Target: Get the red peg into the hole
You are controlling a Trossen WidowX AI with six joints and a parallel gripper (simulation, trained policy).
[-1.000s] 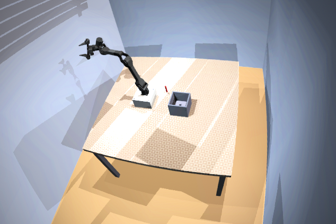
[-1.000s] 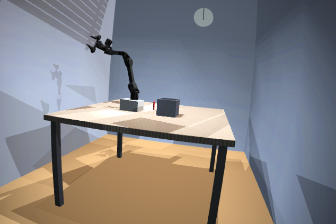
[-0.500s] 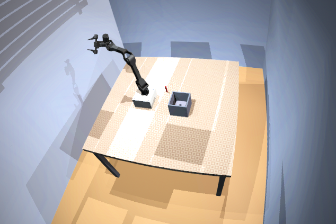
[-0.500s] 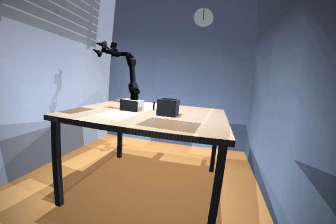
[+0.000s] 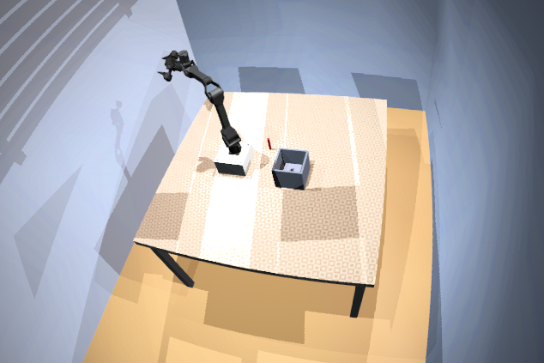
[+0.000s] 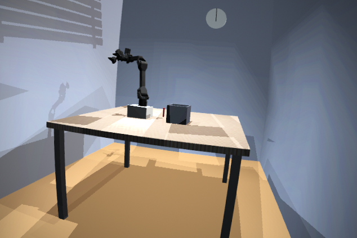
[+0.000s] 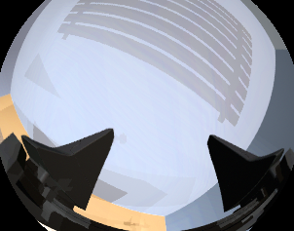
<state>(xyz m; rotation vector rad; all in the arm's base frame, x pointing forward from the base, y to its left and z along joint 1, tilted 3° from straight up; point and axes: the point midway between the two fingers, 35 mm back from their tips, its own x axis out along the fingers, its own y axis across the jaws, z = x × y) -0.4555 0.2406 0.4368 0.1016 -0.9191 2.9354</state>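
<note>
Now: the red peg 64 cm ahead of my gripper tip, 50 cm below it and 15 cm to the right of it. Round my gripper tip: pale plate (81 cm ahead, 50 cm below, 35 cm to the right).
</note>
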